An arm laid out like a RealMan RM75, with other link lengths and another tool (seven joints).
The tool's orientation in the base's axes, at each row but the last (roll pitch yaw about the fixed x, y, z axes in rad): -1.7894 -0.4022 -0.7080; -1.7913 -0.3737 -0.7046; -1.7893 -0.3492 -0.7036; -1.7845 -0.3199 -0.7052; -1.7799 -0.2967 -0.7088
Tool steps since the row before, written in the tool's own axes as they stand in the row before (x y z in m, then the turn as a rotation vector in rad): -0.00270 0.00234 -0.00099 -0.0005 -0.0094 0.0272; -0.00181 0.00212 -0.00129 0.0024 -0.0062 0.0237; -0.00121 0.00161 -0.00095 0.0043 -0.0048 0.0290; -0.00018 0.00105 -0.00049 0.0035 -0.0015 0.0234; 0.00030 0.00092 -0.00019 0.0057 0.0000 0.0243
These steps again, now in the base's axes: -0.00223 -0.00003 -0.00296 0.0173 0.0229 0.0028; -0.00190 -0.00064 -0.00232 0.0173 0.0174 0.0017; -0.00134 -0.00054 -0.00170 0.0225 0.0194 0.0000; -0.00036 -0.00061 -0.00093 0.0184 0.0148 -0.0022; 0.00016 -0.00064 -0.00074 0.0207 0.0135 -0.0032
